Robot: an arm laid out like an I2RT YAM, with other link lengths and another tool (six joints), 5 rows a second.
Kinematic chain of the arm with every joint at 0, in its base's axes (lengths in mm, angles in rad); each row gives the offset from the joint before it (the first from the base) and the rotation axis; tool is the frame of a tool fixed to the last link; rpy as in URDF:
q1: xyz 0 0 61.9 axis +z
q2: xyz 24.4 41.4 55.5 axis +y
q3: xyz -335.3 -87.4 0 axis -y
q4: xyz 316 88.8 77.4 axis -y
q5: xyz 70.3 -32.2 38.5 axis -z
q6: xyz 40.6 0 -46.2 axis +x
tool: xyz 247 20 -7 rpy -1.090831 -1.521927 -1.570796
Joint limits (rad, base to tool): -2.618..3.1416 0..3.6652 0..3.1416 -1.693..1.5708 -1.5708..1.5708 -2.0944..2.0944
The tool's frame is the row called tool.
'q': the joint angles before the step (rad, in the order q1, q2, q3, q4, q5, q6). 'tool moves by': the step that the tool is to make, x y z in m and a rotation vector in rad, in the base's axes. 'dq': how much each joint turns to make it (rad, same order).
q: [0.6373, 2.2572, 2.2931, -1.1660, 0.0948, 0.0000]
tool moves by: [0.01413, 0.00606, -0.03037, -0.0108, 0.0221, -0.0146]
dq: [-0.0052, 0.0834, 0.0565, 0.0017, -0.0001, 0.0105]
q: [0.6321, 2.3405, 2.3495, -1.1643, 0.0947, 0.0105]
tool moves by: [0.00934, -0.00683, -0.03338, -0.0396, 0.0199, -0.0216]
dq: [-0.0055, 0.0583, 0.0120, 0.0061, 0.0249, 0.0071]
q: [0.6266, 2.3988, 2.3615, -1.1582, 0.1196, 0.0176]
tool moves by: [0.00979, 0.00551, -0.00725, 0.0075, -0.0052, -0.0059]
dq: [-0.0024, 0.0391, 0.0442, 0.0030, -0.0015, 0.0044]
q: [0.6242, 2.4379, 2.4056, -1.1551, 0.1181, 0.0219]
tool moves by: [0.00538, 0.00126, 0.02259, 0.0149, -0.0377, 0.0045]
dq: [0.0001, -0.0259, 0.0083, 0.0060, 0.0074, -0.0080]
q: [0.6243, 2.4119, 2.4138, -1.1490, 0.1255, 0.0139]
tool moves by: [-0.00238, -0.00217, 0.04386, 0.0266, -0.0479, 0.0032]
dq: [0.0016, -0.0675, -0.0050, -0.0076, 0.0051, -0.0043]
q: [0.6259, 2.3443, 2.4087, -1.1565, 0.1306, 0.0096]
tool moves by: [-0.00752, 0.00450, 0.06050, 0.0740, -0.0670, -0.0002]
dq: [0.0050, -0.1065, -0.0382, 0.0276, -0.0151, 0.0149]
